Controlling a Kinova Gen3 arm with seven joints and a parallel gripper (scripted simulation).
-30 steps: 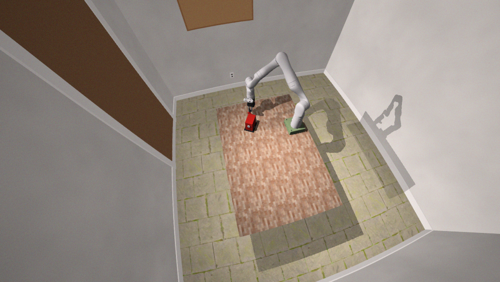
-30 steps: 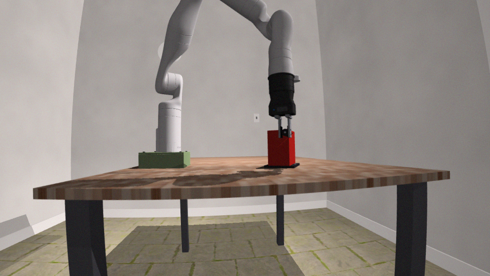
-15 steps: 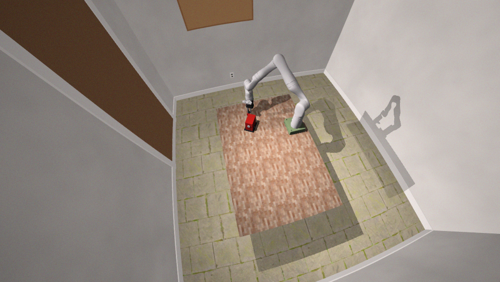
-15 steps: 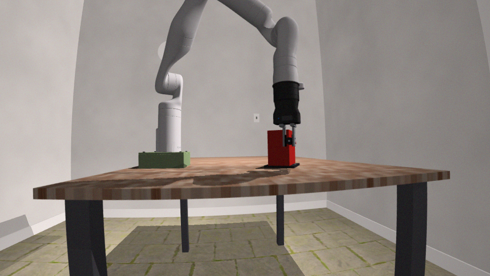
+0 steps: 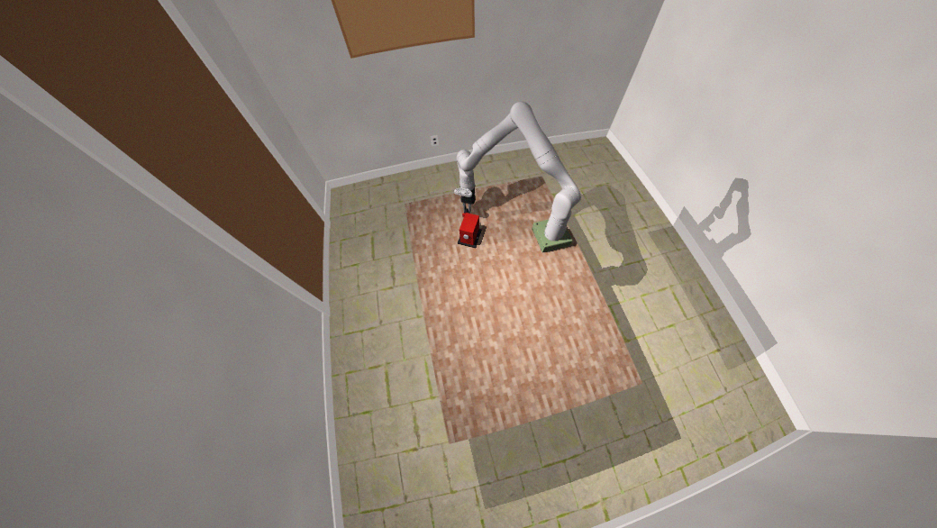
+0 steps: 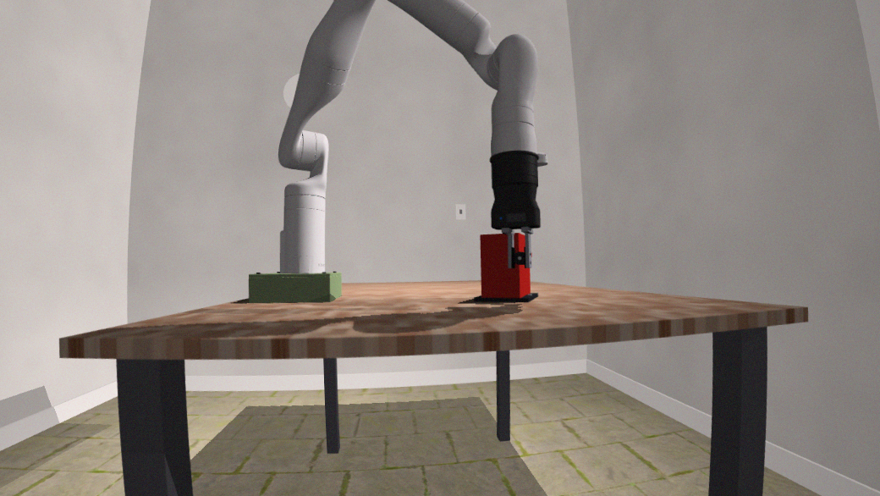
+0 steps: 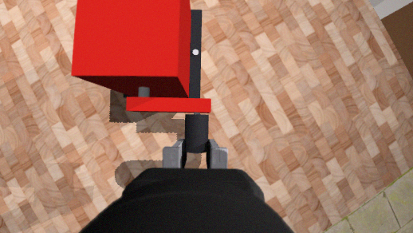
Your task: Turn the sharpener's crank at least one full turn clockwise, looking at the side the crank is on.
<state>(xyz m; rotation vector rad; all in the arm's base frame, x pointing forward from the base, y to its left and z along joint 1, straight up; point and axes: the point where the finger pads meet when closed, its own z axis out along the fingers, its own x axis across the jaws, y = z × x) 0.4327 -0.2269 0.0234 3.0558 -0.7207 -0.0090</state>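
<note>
My gripper is now 2 cm to the right of the dark handle and 1 cm short of it.
</note>
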